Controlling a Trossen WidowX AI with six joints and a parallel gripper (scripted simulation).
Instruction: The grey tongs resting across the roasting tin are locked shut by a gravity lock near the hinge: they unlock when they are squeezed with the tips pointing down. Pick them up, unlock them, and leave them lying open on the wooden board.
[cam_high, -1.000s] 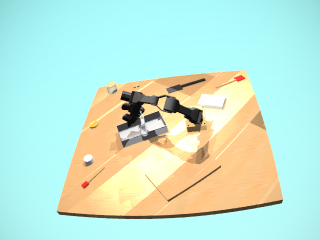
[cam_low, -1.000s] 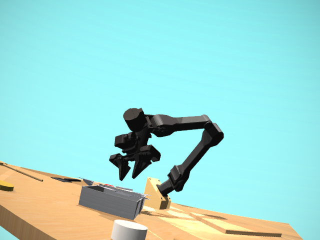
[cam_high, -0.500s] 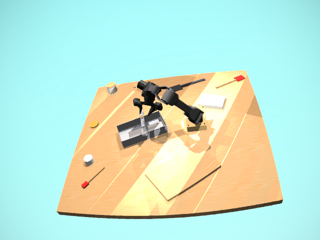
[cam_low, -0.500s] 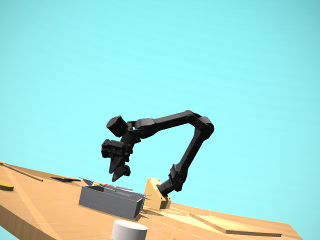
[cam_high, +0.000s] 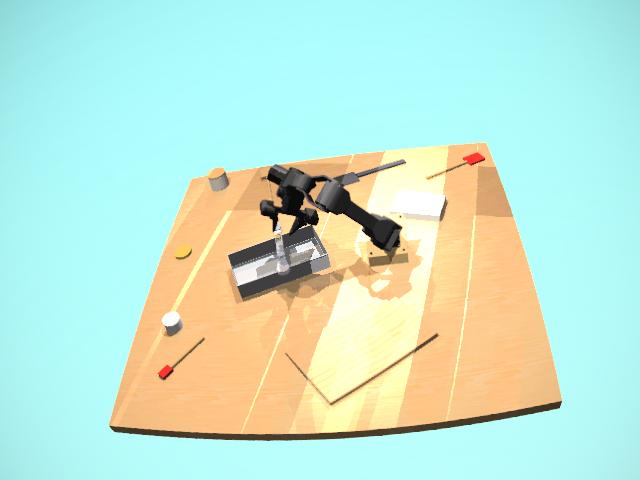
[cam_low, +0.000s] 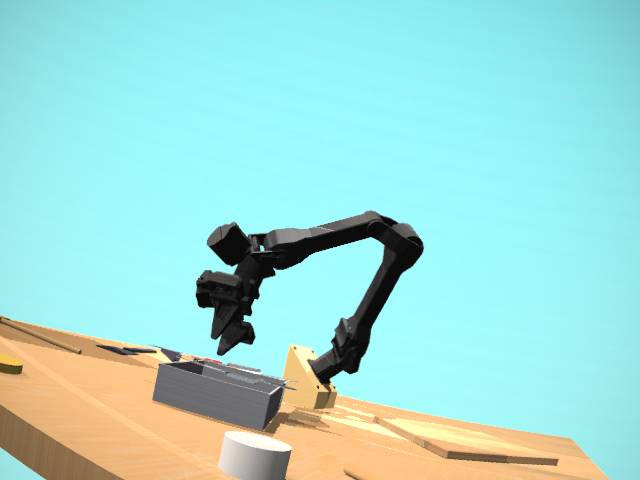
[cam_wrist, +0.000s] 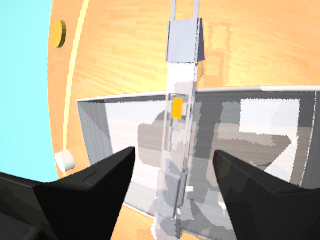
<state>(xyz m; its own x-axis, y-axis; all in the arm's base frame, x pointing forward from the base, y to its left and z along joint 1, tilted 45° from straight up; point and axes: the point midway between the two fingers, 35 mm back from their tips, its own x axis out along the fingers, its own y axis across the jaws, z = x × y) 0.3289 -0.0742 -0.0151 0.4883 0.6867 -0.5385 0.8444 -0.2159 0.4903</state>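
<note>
Right now my gripper tip is 20 mm short of the yellow lock piece, 20 mm to the left of it and 30 mm above it. Round my gripper tip: roasting tin (20 mm ahead, 60 mm to the left, 70 mm below); then white cylinder (350 mm ahead, 300 mm to the left, 80 mm below); then wooden board (250 mm behind, 420 mm to the left, 90 mm below).
</note>
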